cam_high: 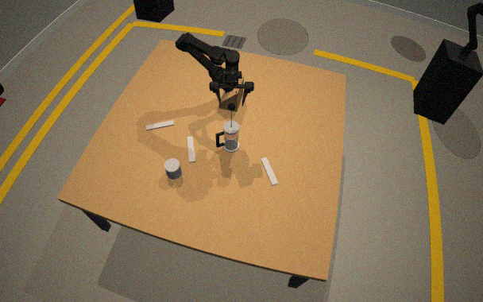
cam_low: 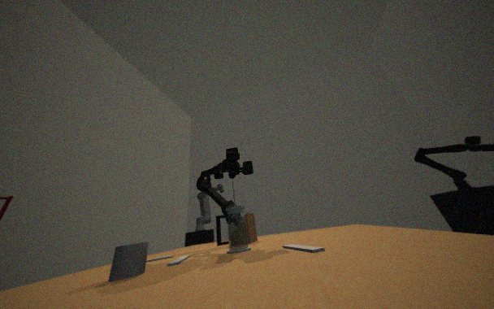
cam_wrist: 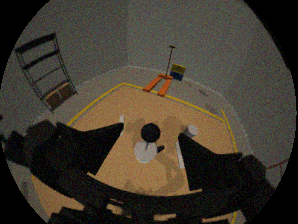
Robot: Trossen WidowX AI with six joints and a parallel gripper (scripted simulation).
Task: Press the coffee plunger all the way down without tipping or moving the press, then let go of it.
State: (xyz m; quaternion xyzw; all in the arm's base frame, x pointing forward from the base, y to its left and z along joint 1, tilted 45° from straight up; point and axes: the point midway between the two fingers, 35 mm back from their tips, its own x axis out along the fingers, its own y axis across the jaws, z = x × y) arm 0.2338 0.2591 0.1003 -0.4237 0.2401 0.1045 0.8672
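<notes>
The glass coffee press lies 1 cm ahead of my gripper tip, 1 cm to the right of it and 15 cm below it.
</notes>
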